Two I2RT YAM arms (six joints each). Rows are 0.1 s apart.
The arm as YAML. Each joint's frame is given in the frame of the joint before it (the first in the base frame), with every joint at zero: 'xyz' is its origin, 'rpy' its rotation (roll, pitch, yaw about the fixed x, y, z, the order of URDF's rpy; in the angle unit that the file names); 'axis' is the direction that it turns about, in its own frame. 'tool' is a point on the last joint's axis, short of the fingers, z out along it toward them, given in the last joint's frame.
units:
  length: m
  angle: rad
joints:
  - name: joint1
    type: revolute
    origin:
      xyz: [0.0, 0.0, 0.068]
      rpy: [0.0, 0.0, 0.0]
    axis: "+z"
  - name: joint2
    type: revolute
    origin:
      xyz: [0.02, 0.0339, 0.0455]
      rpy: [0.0, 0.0, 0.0]
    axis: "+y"
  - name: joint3
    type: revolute
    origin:
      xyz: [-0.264, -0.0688, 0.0]
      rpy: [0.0, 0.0, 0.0]
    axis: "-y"
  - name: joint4
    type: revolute
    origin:
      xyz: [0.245, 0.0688, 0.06]
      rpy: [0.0, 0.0, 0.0]
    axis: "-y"
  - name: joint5
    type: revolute
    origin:
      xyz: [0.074, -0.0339, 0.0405]
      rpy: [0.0, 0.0, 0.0]
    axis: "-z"
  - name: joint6
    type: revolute
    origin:
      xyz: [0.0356, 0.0, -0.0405]
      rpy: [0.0, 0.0, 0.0]
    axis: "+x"
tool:
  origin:
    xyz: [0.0, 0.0, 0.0]
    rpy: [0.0, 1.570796, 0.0]
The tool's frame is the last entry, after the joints.
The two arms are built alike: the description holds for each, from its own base.
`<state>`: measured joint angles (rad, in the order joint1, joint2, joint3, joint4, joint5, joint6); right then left.
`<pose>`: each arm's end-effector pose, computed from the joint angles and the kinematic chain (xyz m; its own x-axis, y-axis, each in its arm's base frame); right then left.
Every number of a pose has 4 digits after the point.
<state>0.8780 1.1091 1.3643 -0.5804 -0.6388 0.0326 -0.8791 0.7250 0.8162 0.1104 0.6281 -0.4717</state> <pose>0.1251 0.1840 0.4370 -0.2358 -0.2432 -0.9409 -0.9714 0.0860 0.2213 0.0870 -0.1378 0.3912 -0.3363 -0.1704 -0.9262 0.9403 -0.0053 -0.3404</pose>
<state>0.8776 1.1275 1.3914 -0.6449 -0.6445 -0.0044 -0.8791 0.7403 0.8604 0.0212 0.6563 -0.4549</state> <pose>0.1259 0.1850 0.4357 -0.2333 -0.2864 -0.9293 -0.9723 0.0806 0.2193 0.0868 -0.1389 0.3949 -0.3567 -0.1150 -0.9271 0.9337 -0.0117 -0.3578</pose>
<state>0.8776 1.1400 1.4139 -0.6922 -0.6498 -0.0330 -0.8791 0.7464 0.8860 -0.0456 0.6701 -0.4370</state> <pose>0.1259 0.1852 0.4358 -0.2276 -0.3150 -0.9214 -0.9738 0.0732 0.2155 0.0862 -0.1388 0.3958 -0.3681 -0.0755 -0.9267 0.9296 -0.0091 -0.3685</pose>
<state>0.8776 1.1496 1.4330 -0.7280 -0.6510 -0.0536 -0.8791 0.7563 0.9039 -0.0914 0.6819 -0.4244</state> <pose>0.1258 0.1852 0.4365 -0.2229 -0.3350 -0.9154 -0.9748 0.0696 0.2119 0.0867 -0.1398 0.3958 -0.3788 -0.0438 -0.9244 0.9254 -0.0082 -0.3789</pose>
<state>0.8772 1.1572 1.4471 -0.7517 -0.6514 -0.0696 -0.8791 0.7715 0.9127 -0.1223 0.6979 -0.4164</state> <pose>0.1260 0.1854 0.4372 -0.2175 -0.3481 -0.9119 -0.9760 0.0670 0.2072 0.0883 -0.1425 0.3934 -0.3934 -0.0108 -0.9193 0.9193 -0.0115 -0.3933</pose>
